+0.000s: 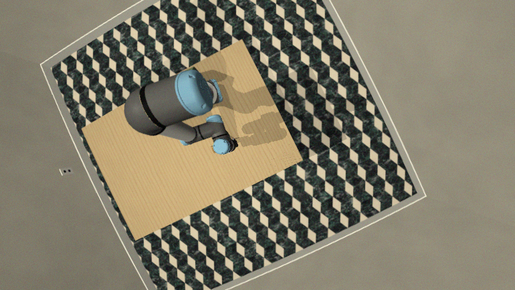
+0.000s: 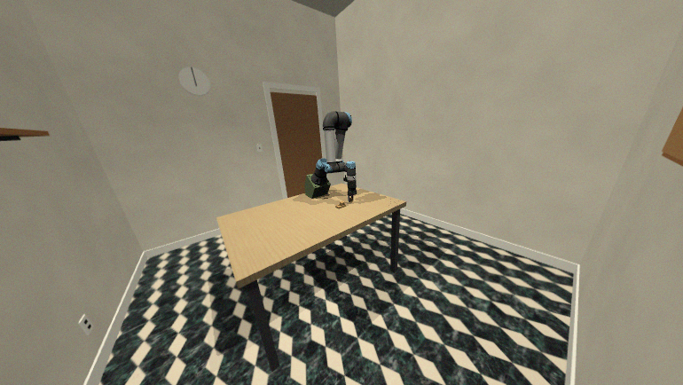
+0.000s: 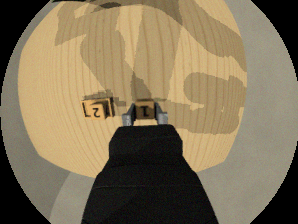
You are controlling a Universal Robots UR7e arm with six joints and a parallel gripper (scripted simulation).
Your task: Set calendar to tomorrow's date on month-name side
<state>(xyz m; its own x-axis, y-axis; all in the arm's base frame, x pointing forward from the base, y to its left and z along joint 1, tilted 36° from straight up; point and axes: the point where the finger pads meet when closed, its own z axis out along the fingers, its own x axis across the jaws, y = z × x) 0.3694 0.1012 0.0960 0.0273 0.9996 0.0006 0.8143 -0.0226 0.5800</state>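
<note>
The wooden tray is 110 mm to the right of my hand and 40 mm below it. From my hand the other things lie so: wooden cube: 10 mm below.
</note>
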